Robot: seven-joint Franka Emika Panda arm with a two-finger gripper.
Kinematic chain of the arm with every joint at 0, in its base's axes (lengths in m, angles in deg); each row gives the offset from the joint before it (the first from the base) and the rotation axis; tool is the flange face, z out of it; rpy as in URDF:
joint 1: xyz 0 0 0.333 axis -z
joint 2: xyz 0 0 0 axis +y
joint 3: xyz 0 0 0.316 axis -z
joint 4: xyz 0.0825 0 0 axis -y
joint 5: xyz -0.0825 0 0.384 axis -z
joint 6: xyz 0 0 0 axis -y
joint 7: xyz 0.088 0 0 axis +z
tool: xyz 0 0 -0.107 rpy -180 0 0
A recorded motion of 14 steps. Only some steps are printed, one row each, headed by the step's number.
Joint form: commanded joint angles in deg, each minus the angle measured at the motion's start. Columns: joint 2, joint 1, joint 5, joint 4, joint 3, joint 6, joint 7.
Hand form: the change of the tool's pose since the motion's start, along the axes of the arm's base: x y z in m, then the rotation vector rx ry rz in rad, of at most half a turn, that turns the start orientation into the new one. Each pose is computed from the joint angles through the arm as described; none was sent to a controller.
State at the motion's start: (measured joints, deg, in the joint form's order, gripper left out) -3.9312 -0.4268 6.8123 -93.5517 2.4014 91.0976 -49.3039
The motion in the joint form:
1: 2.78 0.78 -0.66 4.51 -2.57 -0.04 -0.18
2: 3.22 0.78 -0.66 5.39 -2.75 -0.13 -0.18
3: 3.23 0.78 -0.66 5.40 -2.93 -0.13 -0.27
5: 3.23 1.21 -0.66 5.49 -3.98 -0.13 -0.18
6: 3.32 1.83 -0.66 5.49 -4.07 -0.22 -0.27
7: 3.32 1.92 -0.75 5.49 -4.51 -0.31 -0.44
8: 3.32 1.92 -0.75 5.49 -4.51 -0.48 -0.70
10: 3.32 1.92 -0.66 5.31 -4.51 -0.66 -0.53
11: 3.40 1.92 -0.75 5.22 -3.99 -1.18 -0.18
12: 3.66 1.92 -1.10 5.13 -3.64 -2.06 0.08
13: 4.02 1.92 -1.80 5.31 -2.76 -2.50 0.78
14: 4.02 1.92 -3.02 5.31 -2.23 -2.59 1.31
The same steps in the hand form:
1: 0.0165 0.0187 0.0109 0.0082 -0.0301 0.0281
2: 0.0188 0.0204 0.0138 0.0081 -0.0362 0.0311
3: 0.0189 0.0221 0.0138 0.0082 -0.0363 0.0327
5: 0.0190 0.0282 0.0145 0.0081 -0.0377 0.0451
6: 0.0193 0.0231 0.0135 0.0080 -0.0348 0.0341
7: 0.0192 0.0266 0.0133 0.0098 -0.0335 0.0372
8: 0.0189 0.0266 0.0130 0.0100 -0.0311 0.0323
10: 0.0185 0.0264 0.0113 0.0083 -0.0245 0.0349
11: 0.0180 0.0214 0.0089 0.0099 -0.0119 0.0309
12: 0.0177 0.0185 0.0042 0.0165 0.0099 0.0278
13: 0.0186 0.0112 0.0014 0.0290 0.0214 0.0242
14: 0.0182 0.0084 0.0011 0.0503 0.0229 0.0249

